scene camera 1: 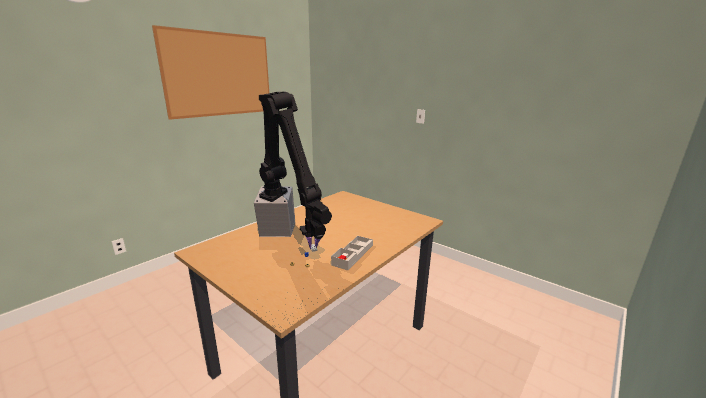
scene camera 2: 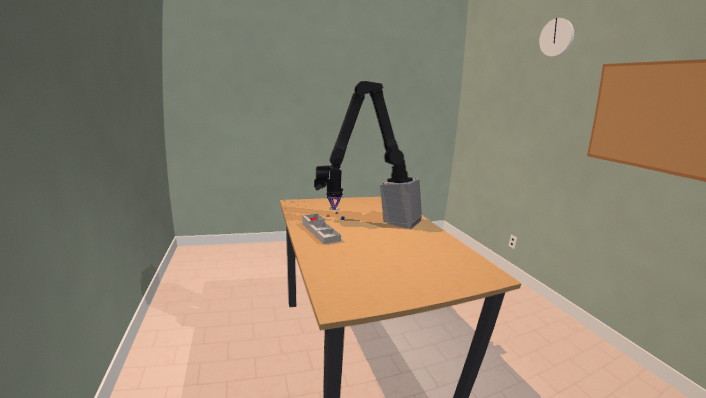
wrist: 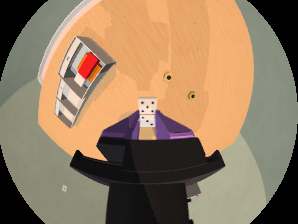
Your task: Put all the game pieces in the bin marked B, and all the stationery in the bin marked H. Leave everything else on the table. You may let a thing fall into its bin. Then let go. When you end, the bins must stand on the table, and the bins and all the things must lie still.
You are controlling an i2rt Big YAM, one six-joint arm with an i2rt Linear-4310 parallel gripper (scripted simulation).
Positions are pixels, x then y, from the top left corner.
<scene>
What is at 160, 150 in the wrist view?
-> My gripper.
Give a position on a grey bin row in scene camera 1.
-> At 359, 245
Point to a grey bin row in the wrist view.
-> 71, 99
</scene>
